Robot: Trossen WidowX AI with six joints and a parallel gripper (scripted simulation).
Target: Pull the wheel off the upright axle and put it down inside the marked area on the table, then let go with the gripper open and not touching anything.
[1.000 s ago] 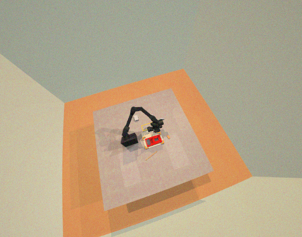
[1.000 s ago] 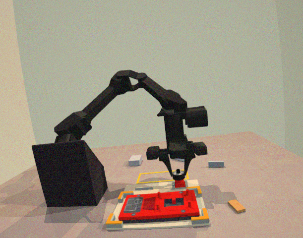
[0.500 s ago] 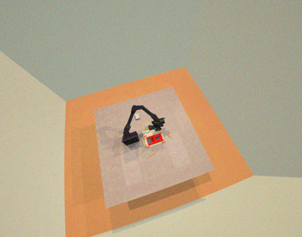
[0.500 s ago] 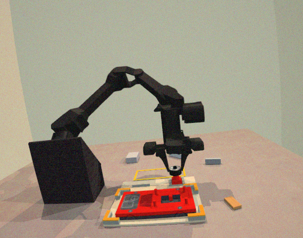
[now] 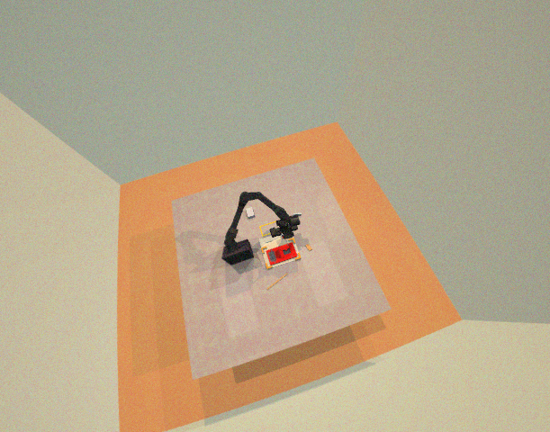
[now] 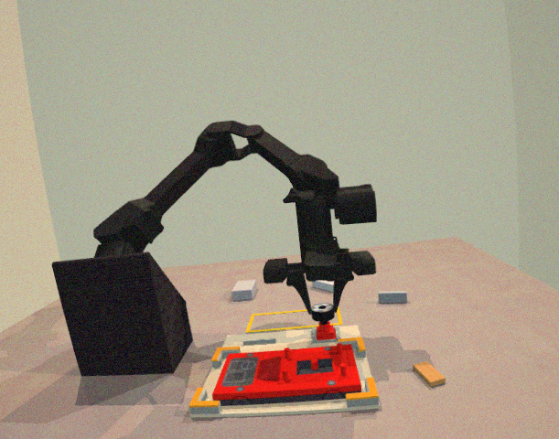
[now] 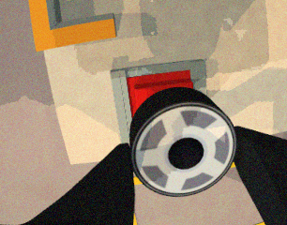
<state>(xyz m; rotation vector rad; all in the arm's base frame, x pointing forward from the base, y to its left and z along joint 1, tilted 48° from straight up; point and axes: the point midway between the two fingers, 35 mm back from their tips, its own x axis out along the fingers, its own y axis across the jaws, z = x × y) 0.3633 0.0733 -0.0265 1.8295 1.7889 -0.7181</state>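
Now: the black axle 10 mm below my gripper tip. The rest, counted from my gripper tip: wheel: right at my gripper tip.
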